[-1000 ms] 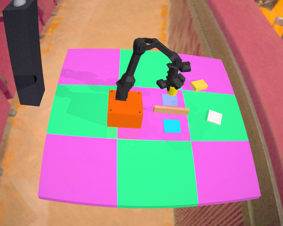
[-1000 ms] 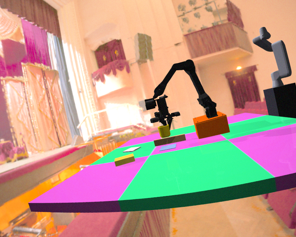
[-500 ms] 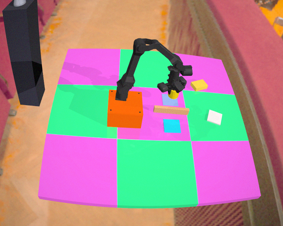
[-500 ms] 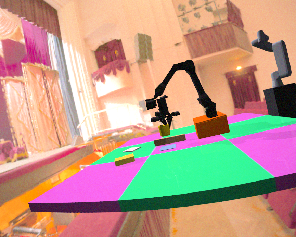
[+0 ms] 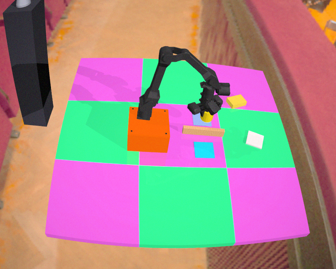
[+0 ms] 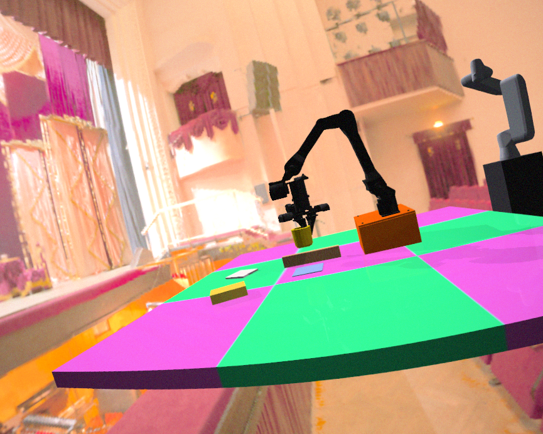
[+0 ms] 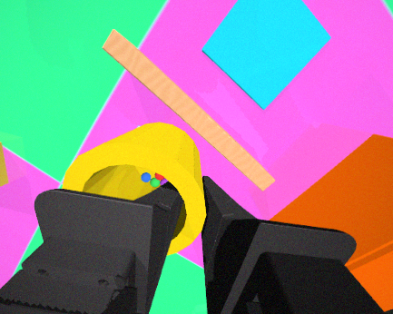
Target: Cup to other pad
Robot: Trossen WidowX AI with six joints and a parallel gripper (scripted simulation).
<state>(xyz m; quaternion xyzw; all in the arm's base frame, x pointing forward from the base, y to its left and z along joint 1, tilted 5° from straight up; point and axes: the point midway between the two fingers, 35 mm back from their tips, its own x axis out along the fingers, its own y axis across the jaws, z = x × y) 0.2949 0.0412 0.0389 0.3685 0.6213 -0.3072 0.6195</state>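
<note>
Now: the cyan pad 13 cm to the right of my gripper tip, 11 cm below it and 2 cm ahead of it. The rest, counted from my gripper tip: white tile 32 cm ahead, 10 cm below, 4 cm to the right; yellow cup 2 cm to the left, 2 cm ahead; wooden bar 9 cm below, 3 cm to the right, 2 cm ahead.
</note>
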